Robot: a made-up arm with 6 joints.
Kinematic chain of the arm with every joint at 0, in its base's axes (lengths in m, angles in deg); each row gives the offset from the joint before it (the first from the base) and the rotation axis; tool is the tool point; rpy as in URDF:
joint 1: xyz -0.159 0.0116 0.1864 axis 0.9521 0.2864 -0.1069
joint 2: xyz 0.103 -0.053 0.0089 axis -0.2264 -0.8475 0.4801
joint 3: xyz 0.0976 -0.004 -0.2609 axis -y
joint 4: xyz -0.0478 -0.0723 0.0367 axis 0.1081 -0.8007 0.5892
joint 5: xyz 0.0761 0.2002 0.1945 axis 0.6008 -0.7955 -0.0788
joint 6: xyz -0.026 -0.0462 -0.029 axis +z
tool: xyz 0.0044 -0.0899 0.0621 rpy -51.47 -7.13 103
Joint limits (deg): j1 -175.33..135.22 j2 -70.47..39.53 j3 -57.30..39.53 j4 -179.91..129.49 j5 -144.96..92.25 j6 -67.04..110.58
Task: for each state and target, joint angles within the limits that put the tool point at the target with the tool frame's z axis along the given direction. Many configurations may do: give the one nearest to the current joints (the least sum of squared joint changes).
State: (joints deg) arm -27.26 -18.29 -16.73 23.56 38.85 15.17
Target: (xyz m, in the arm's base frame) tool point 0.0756 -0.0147 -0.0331 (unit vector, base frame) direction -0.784 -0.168 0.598
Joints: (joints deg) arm 11.45 -20.38 -37.53 -2.10 62.70 -5.05
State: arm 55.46 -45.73 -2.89 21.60 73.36 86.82
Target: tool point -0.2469 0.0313 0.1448 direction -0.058 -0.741 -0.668
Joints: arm 35.45 -16.78 30.41 49.36 46.38 63.65
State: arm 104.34 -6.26 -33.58 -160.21 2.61 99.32
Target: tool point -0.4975 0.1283 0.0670 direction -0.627 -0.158 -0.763
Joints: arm 86.09 -43.00 -44.56 -162.05 -46.42 57.00
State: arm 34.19 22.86 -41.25 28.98 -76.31 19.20
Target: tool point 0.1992 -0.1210 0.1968 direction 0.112 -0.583 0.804
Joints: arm 72.93 27.91 -57.30 49.23 -86.73 -9.95
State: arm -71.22 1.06 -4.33 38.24 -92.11 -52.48
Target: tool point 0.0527 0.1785 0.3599 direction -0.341 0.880 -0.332
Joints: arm -63.71 -18.99 -47.52 57.15 -84.19 -60.42
